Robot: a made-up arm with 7 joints. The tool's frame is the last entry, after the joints. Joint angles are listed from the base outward. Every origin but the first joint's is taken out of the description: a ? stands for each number. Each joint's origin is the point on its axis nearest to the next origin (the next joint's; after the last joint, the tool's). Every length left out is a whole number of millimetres.
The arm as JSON. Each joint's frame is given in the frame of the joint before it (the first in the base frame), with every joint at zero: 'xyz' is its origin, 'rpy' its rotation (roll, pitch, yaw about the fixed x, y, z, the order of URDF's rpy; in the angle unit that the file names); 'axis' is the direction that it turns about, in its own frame. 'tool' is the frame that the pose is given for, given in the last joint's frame.
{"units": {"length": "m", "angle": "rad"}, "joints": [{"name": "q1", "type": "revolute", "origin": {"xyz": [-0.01, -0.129, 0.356], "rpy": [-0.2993, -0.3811, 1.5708]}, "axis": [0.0, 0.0, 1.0]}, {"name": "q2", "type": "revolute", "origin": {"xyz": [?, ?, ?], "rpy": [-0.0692, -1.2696, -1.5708]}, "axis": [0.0, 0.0, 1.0]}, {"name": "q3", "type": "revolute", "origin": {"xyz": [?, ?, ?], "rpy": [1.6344, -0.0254, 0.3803]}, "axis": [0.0, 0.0, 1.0]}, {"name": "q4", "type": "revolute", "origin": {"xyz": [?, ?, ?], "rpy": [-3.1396, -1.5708, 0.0]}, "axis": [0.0, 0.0, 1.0]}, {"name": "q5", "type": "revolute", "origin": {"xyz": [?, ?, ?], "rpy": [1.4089, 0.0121, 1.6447]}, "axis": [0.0, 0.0, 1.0]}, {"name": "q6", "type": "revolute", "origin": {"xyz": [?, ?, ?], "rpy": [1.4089, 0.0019, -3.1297]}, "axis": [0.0, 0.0, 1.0]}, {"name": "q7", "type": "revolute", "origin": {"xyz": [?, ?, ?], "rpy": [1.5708, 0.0, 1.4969]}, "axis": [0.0, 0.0, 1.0]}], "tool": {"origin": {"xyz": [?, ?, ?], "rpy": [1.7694, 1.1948, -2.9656]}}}
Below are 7 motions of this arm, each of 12 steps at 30 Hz.
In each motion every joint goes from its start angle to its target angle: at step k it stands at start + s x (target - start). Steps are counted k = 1, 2, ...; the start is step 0. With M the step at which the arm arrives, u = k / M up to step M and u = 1 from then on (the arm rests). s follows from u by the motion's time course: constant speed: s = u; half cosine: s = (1 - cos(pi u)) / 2; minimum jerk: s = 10 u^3 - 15 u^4 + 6 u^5.
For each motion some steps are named. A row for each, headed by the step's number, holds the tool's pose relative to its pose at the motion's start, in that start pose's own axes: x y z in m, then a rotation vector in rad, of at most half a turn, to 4 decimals.
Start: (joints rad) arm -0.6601 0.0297 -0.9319 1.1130 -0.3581 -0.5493 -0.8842
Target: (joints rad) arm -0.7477 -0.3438 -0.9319 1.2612 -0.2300 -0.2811 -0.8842
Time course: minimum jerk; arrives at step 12
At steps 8, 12:
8: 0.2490 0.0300 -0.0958 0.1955 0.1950 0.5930
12: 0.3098 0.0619 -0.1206 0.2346 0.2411 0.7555

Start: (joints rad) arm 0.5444 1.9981 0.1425 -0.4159 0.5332 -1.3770 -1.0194
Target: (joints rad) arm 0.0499 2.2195 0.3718 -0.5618 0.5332 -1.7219 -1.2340
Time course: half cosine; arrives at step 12
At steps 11, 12:
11: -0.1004 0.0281 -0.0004 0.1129 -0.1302 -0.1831
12: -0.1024 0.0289 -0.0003 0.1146 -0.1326 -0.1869

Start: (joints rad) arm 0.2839 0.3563 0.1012 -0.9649 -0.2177 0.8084 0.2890
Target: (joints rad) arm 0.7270 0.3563 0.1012 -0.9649 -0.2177 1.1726 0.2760
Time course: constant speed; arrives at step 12
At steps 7, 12:
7: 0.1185 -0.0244 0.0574 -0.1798 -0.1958 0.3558
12: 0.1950 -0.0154 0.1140 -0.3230 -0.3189 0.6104

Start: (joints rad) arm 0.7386 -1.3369 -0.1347 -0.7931 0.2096 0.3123 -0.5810
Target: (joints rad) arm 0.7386 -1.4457 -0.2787 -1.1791 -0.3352 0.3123 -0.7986
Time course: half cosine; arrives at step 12
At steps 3, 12:
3: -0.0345 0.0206 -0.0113 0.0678 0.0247 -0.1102
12: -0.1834 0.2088 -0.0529 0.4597 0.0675 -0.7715

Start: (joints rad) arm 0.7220 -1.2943 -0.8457 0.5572 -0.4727 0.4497 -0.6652
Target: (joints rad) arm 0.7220 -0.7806 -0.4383 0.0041 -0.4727 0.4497 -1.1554
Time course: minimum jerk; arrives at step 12
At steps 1, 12:
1: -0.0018 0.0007 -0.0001 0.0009 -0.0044 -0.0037
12: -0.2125 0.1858 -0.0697 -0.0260 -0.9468 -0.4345

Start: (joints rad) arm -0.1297 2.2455 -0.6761 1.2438 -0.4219 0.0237 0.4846
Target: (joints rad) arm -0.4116 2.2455 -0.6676 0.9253 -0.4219 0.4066 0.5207
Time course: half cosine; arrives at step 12
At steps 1, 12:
1: 0.0018 0.0003 0.0000 0.0002 -0.0013 0.0062
12: 0.0983 0.0341 0.0035 0.0163 -0.0857 0.3552

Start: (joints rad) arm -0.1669 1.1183 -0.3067 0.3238 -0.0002 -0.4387 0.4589
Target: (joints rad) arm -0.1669 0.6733 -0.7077 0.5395 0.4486 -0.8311 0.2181
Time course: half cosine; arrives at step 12
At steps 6, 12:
6: 0.0428 0.1204 -0.0791 0.4237 -0.1198 0.0492
12: 0.0675 0.2827 -0.1173 0.8996 -0.1794 0.1032

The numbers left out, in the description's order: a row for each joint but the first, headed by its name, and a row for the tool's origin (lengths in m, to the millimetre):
q2: -0.009 -0.047 0.0
q3: -0.028 -0.039 0.0
q4: -0.113 -0.127 0.0
q5: 0.103 -0.026 0.0
q6: -0.028 -0.136 0.0
q7: -0.018 0.112 0.0
tool: 0.095 0.015 0.0

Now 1 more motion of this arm.
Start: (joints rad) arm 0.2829 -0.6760 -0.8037 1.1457 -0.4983 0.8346 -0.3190
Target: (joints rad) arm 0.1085 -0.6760 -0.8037 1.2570 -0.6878 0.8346 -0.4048
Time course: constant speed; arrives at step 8
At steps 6, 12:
6: -0.0025 -0.0021 -0.0071 0.0802 -0.0118 -0.0020
12: -0.0039 -0.0023 -0.0090 0.1059 -0.0149 -0.0048

